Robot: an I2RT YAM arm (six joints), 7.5 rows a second.
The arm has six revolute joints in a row. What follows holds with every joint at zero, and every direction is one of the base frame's.
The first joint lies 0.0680 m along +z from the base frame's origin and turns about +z.
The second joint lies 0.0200 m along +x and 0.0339 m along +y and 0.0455 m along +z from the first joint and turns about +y.
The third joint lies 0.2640 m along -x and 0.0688 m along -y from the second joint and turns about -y.
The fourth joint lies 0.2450 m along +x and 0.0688 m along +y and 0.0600 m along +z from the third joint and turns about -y.
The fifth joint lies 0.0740 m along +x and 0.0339 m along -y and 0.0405 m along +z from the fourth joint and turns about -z.
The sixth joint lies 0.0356 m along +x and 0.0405 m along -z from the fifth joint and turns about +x.
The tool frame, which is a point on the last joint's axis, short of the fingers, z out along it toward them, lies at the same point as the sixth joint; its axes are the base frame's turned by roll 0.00, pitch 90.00 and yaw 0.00 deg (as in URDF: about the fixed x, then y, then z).
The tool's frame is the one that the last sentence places.
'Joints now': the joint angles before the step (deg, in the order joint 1, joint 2, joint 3, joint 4, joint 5, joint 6). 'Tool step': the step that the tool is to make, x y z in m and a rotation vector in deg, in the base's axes. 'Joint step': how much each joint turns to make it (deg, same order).
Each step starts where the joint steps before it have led.
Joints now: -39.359 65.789 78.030 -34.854 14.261 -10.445
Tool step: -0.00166 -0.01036 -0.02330 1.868 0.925 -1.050
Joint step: -2.341 -0.307 -5.069 2.788 -1.510 0.240
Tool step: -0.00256 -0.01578 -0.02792 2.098 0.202 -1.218
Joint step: -3.401 0.475 -5.707 4.529 -2.566 0.321
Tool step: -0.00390 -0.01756 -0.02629 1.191 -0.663 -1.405
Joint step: -3.632 1.156 -5.240 5.953 -2.572 0.172
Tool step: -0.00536 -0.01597 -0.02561 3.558 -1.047 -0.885
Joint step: -3.544 1.958 -3.776 3.505 -3.783 1.484
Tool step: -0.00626 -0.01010 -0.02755 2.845 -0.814 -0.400
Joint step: -2.700 1.440 -4.638 4.235 -3.160 0.889
